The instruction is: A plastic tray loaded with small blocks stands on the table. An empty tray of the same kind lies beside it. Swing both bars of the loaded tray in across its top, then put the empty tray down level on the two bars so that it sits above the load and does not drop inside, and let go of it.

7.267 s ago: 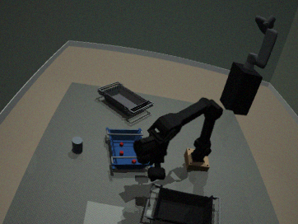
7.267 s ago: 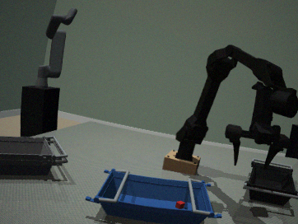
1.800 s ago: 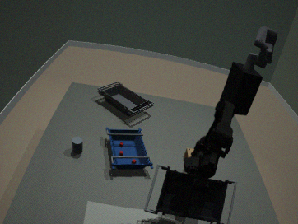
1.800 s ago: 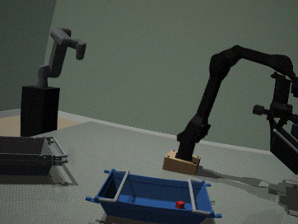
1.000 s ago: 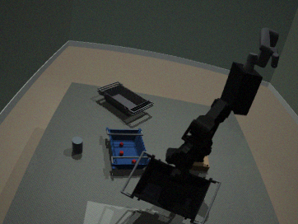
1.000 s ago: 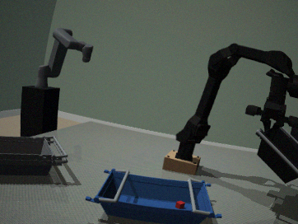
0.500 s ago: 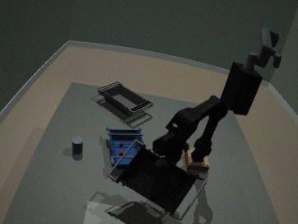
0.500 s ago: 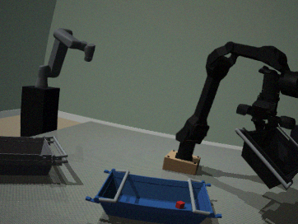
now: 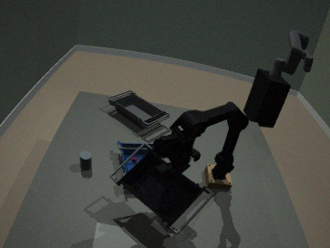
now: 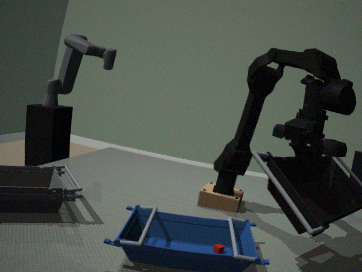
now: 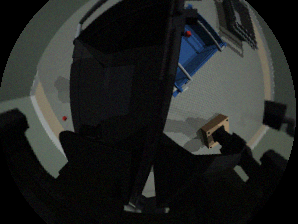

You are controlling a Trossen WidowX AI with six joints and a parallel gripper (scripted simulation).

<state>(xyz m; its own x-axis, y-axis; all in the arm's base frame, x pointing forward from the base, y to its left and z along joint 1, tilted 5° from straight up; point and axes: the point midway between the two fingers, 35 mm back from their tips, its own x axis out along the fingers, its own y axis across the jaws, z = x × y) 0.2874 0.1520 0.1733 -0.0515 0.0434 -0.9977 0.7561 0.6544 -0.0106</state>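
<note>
My gripper tip is 6 cm short of the black tray and 5 cm to the right of it. The rest, counted from my gripper tip: red block: 5 cm ahead, 15 cm to the right, 17 cm below.
</note>
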